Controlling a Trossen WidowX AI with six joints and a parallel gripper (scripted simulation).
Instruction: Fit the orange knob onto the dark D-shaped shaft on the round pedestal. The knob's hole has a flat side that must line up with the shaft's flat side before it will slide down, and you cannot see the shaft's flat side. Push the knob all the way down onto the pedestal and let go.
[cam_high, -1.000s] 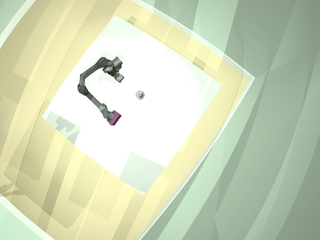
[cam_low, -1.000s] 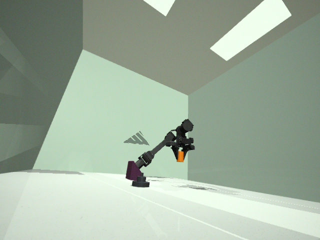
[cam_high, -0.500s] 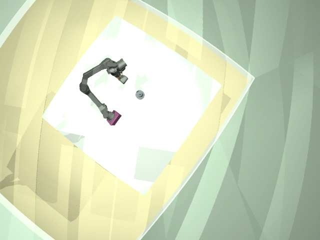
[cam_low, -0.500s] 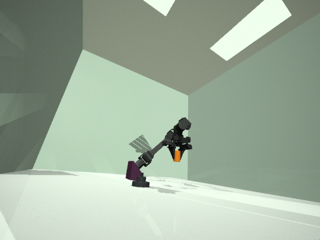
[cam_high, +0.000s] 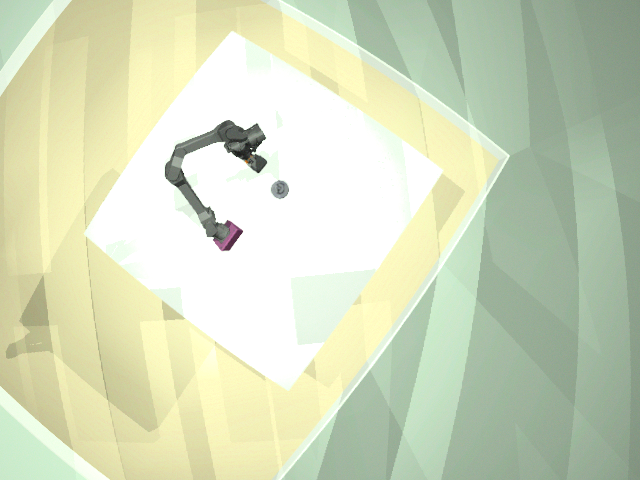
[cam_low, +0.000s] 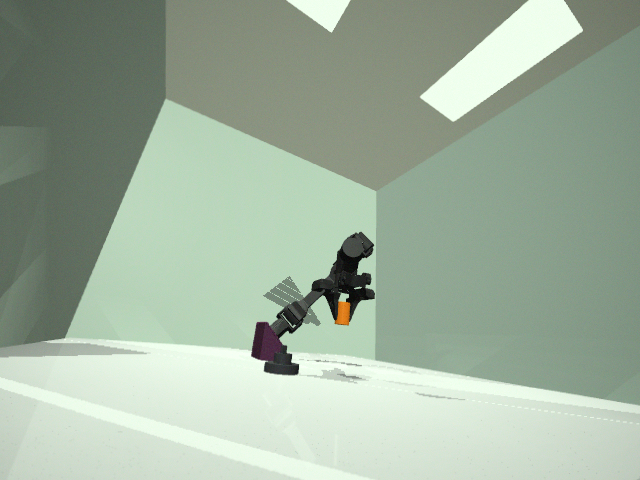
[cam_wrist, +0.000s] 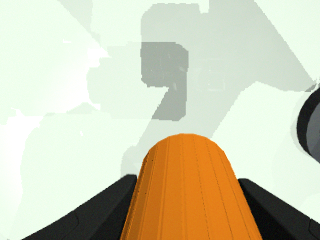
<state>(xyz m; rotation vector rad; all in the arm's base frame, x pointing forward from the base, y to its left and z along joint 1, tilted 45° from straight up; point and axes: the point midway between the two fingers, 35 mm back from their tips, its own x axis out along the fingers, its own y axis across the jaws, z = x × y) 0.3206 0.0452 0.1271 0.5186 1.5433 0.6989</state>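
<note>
The round pedestal lies 16 cm to the right of my gripper tip and 10 cm below it. From my gripper tip the other things lie so: orange knob: 2 cm above.
</note>
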